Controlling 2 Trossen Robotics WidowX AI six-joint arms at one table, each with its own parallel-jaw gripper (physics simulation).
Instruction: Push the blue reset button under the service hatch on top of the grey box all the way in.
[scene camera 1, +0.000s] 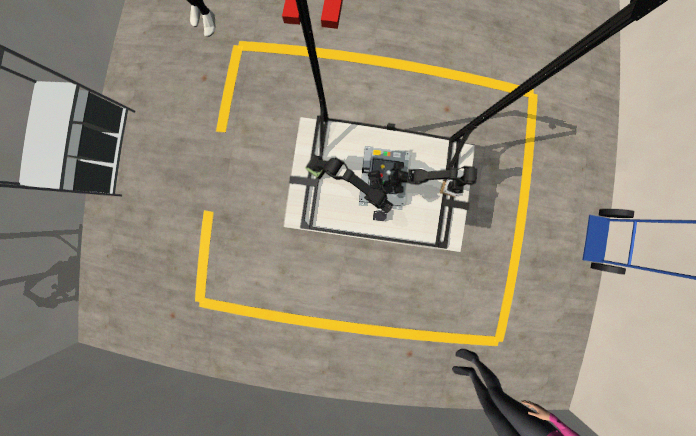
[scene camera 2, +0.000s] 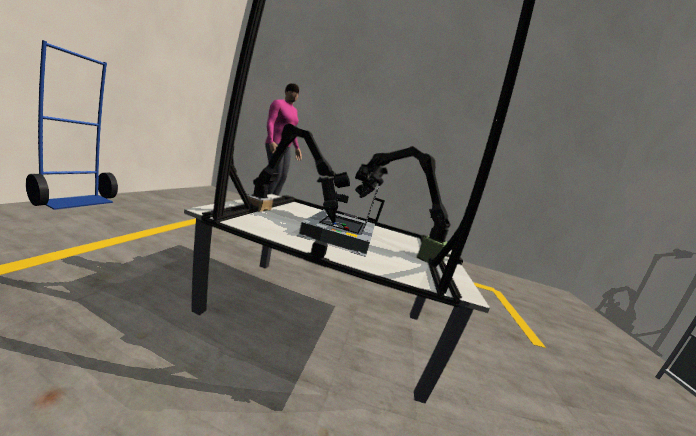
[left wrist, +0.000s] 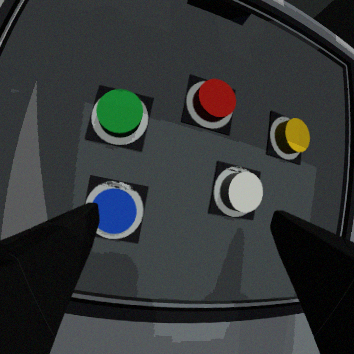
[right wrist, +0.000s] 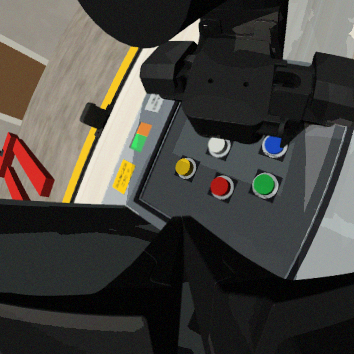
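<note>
The grey box (scene camera 1: 407, 156) (scene camera 2: 333, 238) (left wrist: 228, 333) (right wrist: 159, 119) lies in the middle of the table. Its dark button panel is uncovered. The hatch frame (scene camera 2: 377, 200) stands raised at the box's far side. The blue button (left wrist: 117, 211) (right wrist: 273, 145) sits low in its ring, flatter than the others. My left gripper (left wrist: 187, 216) (scene camera 2: 332, 214) is open and points straight down at the panel. One fingertip touches the blue button's edge. My right gripper (right wrist: 180, 224) (scene camera 2: 364, 188) is shut and empty, and hangs above the raised hatch.
Green (left wrist: 119, 110), red (left wrist: 216, 97), yellow (left wrist: 296, 134) and white (left wrist: 245, 192) buttons stand proud beside the blue one. Black frame posts (scene camera 2: 234, 117) rise at the table's corners. A person in pink (scene camera 2: 281, 121) walks behind the table (scene camera 1: 338, 212).
</note>
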